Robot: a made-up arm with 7 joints. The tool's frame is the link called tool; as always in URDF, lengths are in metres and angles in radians. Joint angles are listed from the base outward.
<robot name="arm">
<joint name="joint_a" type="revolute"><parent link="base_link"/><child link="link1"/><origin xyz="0 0 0" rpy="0 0 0"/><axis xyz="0 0.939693 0.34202"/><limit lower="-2.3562" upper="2.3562"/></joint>
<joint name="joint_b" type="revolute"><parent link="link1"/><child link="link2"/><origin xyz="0 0 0" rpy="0 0 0"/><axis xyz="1 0 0"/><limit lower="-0.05" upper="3.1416"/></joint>
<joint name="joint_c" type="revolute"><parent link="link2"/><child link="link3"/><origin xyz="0 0 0" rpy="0 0 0"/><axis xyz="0 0 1"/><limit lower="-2.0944" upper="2.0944"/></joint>
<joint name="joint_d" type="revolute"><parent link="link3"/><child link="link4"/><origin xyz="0.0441 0 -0.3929" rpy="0 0 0"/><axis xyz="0 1 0"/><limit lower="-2.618" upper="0.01"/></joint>
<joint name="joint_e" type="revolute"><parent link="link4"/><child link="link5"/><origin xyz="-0.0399 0 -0.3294" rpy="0 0 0"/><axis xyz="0 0 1"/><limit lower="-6.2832" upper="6.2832"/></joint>
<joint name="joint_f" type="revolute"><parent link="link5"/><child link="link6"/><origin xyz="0 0 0" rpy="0 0 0"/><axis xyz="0 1 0"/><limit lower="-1.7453" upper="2.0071"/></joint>
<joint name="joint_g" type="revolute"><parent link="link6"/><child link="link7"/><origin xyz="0 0 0" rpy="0 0 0"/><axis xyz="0 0 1"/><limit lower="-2.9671" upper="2.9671"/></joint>
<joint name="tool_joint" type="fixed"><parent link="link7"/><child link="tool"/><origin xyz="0 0 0" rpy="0 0 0"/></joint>
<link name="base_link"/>
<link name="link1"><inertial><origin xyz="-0.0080 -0.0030 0.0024"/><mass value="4.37"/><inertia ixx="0.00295" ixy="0" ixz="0" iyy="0.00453" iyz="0.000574" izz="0.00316"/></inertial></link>
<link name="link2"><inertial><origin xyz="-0.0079 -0.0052 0.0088"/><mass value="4.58"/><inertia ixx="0.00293" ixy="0" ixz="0" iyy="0.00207" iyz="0" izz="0.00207"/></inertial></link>
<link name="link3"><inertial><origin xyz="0.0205 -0.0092 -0.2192"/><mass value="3.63"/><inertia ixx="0.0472" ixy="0" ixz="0.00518" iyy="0.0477" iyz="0" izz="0.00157"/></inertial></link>
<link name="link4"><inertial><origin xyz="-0.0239 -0.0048 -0.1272"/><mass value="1.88"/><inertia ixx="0.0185" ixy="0" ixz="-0.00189" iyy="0.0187" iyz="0" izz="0.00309"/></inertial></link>
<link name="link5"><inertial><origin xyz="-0.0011 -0.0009 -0.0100"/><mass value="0.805"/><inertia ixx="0.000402" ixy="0" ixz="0" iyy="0.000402" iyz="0" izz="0.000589"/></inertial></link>
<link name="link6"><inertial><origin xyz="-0.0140 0.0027 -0.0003"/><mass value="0.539"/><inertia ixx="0.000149" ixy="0" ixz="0" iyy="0.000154" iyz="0" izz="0.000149"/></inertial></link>
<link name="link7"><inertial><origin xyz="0.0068 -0.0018 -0.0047"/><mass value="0.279"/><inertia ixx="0.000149" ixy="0" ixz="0" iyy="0.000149" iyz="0" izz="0.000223"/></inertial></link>
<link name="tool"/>
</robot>
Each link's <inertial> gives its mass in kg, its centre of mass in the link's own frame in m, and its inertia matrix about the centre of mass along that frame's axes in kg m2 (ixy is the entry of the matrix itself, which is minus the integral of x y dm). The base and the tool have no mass. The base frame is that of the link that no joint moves.
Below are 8 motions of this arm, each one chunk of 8 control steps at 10 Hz.
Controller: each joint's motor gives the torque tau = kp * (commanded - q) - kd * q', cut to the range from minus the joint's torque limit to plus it. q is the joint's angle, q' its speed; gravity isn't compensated. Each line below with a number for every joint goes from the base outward.
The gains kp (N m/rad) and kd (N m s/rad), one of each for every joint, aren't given. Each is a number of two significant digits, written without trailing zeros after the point. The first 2 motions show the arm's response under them.
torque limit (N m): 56 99 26 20 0.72 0.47 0.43
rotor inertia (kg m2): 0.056 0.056 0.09 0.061 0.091 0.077 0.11
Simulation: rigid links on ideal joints. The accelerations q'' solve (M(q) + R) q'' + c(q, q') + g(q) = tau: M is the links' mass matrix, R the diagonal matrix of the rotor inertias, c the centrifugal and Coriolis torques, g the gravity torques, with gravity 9.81 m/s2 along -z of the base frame. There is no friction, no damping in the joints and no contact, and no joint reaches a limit. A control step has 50 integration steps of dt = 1/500 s. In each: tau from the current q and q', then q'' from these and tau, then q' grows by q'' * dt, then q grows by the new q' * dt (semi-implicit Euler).
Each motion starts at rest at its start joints. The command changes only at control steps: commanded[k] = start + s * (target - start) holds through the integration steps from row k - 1 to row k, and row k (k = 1, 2, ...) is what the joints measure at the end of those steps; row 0 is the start. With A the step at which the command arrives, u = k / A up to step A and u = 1 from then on. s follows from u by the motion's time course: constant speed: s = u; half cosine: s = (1 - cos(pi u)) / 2; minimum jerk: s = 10 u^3 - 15 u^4 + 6 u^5; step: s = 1 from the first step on.
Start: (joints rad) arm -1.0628 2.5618 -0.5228 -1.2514 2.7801 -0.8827 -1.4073
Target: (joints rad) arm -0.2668 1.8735 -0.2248 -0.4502 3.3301 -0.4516 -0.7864
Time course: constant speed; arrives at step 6
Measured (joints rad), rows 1 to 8:
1: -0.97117 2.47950 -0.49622 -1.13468 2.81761 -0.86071 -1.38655
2: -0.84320 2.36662 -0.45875 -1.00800 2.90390 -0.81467 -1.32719
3: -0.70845 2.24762 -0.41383 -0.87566 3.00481 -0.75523 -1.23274
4: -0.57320 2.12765 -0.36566 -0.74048 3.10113 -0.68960 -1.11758
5: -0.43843 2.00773 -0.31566 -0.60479 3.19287 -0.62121 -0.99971
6: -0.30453 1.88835 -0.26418 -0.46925 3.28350 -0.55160 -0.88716
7: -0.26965 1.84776 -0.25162 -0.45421 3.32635 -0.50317 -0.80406
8: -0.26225 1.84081 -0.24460 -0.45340 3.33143 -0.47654 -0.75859
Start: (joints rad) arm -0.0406 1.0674 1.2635 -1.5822 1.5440 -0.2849 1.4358
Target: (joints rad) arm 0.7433 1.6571 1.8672 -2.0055 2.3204 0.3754 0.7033
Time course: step
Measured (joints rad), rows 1 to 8:
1: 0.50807 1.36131 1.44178 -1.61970 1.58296 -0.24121 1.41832
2: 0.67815 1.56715 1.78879 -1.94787 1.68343 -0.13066 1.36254
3: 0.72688 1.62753 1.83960 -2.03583 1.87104 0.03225 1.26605
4: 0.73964 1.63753 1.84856 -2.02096 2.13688 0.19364 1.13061
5: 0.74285 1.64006 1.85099 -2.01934 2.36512 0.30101 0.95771
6: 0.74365 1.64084 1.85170 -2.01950 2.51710 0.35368 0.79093
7: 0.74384 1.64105 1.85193 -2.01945 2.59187 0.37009 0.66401
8: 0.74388 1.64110 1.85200 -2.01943 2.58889 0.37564 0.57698
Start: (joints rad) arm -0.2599 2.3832 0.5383 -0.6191 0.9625 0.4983 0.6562
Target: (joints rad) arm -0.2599 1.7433 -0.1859 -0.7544 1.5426 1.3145 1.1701
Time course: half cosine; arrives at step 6
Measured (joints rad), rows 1 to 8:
1: -0.25922 2.34140 0.49556 -0.62391 0.98359 0.51575 0.66681
2: -0.25720 2.24420 0.38238 -0.64506 1.04414 0.56882 0.70168
3: -0.25394 2.09868 0.21382 -0.67775 1.15685 0.67048 0.77131
4: -0.25001 1.93697 0.02909 -0.71328 1.30839 0.82038 0.87738
5: -0.24679 1.80212 -0.12118 -0.74324 1.45360 0.99381 1.00589
6: -0.24553 1.73025 -0.19570 -0.75743 1.53636 1.13545 1.11171
7: -0.24673 1.71195 -0.21040 -0.75822 1.55347 1.22119 1.17960
8: -0.24849 1.71025 -0.21022 -0.75681 1.54797 1.26606 1.20905

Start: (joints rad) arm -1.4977 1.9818 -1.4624 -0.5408 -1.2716 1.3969 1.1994
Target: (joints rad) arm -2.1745 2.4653 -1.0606 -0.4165 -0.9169 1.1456 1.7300
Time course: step
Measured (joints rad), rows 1 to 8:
1: -1.97882 2.24154 -1.21576 -0.75183 -1.24560 1.37602 1.21852
2: -2.13078 2.42360 -1.09004 -0.40542 -1.14213 1.29608 1.27872
3: -2.18012 2.49123 -1.07005 -0.20663 -0.97974 1.22239 1.37619
4: -2.19129 2.50214 -1.06619 -0.31709 -0.87062 1.18115 1.51119
5: -2.18748 2.48532 -1.06707 -0.39195 -0.83372 1.16213 1.64742
6: -2.18838 2.48549 -1.06736 -0.38951 -0.86794 1.15365 1.74570
7: -2.18916 2.48786 -1.06710 -0.38562 -0.90695 1.14938 1.80559
8: -2.18927 2.48822 -1.06705 -0.38590 -0.91688 1.14735 1.82715

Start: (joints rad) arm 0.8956 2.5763 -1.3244 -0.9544 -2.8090 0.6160 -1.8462
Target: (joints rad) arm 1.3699 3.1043 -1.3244 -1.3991 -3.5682 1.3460 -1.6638
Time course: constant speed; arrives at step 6
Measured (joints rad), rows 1 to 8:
1: 0.96434 2.62664 -1.30838 -1.04347 -2.84816 0.64224 -1.83696
2: 1.04272 2.70528 -1.30119 -1.11729 -2.95756 0.70963 -1.81545
3: 1.12326 2.79492 -1.29731 -1.18545 -3.10495 0.80814 -1.78662
4: 1.20483 2.88599 -1.29419 -1.25636 -3.24812 0.92241 -1.75520
5: 1.28656 2.97704 -1.29152 -1.32782 -3.37865 1.04269 -1.72356
6: 1.36811 3.06795 -1.28925 -1.39909 -3.50284 1.16506 -1.69237
7: 1.39003 3.09827 -1.28687 -1.40491 -3.56628 1.25373 -1.67105
8: 1.39431 3.10606 -1.28975 -1.40679 -3.57304 1.30176 -1.66235

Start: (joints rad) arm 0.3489 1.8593 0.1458 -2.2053 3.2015 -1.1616 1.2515
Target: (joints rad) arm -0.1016 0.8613 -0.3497 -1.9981 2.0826 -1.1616 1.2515
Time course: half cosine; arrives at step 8
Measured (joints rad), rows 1 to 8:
1: 0.34409 1.82020 0.10971 -2.20212 3.17838 -1.16154 1.25185
2: 0.30708 1.73218 0.05787 -2.17853 3.11244 -1.16149 1.25238
3: 0.24319 1.59255 -0.01603 -2.14112 2.98519 -1.16165 1.25260
4: 0.16347 1.41663 -0.10771 -2.09609 2.79634 -1.16193 1.25258
5: 0.07956 1.22987 -0.20327 -2.05098 2.56668 -1.16206 1.25252
6: 0.00371 1.06063 -0.28725 -2.01332 2.33596 -1.16171 1.25257
7: -0.05230 0.93491 -0.34652 -1.98844 2.15683 -1.16080 1.25272
8: -0.07937 0.87134 -0.37273 -1.97860 2.05410 -1.15968 1.25287

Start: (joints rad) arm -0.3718 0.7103 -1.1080 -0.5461 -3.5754 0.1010 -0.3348
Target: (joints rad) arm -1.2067 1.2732 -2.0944 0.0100 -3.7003 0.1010 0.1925
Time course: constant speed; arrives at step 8
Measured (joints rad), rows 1 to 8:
1: -0.43520 0.74397 -1.20863 -0.49060 -3.58520 0.09964 -0.31672
2: -0.53158 0.80502 -1.32364 -0.42217 -3.60102 0.09799 -0.27148
3: -0.63521 0.87312 -1.44300 -0.35441 -3.61684 0.09709 -0.20827
4: -0.73837 0.94216 -1.56465 -0.28800 -3.63220 0.09689 -0.13881
5: -0.84148 1.01174 -1.68684 -0.22137 -3.64744 0.09718 -0.06960
6: -0.94493 1.08197 -1.80911 -0.15393 -3.66267 0.09774 -0.00211
7: -1.04876 1.15293 -1.93143 -0.08553 -3.67791 0.09848 0.06418
8: -1.15300 1.22467 -2.05383 -0.01616 -3.69319 0.09931 0.12997

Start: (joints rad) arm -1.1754 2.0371 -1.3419 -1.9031 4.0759 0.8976 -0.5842
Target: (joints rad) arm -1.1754 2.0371 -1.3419 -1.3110 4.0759 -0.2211 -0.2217
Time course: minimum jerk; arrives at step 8
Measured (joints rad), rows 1 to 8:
1: -1.16761 2.02857 -1.36555 -1.90485 4.07492 0.89258 -0.58203
2: -1.16502 2.02506 -1.37324 -1.85868 4.07368 0.86139 -0.56901
3: -1.16473 2.02447 -1.37414 -1.76083 4.07340 0.78905 -0.53632
4: -1.16475 2.02441 -1.37435 -1.63128 4.07344 0.66159 -0.48065
5: -1.16497 2.02471 -1.37418 -1.49799 4.07348 0.47634 -0.40600
6: -1.16537 2.02507 -1.37358 -1.39284 4.07353 0.25151 -0.32772
7: -1.16574 2.02493 -1.37290 -1.33684 4.07360 0.04898 -0.26578
8: -1.16592 2.02418 -1.37252 -1.32436 4.07360 -0.09672 -0.23031

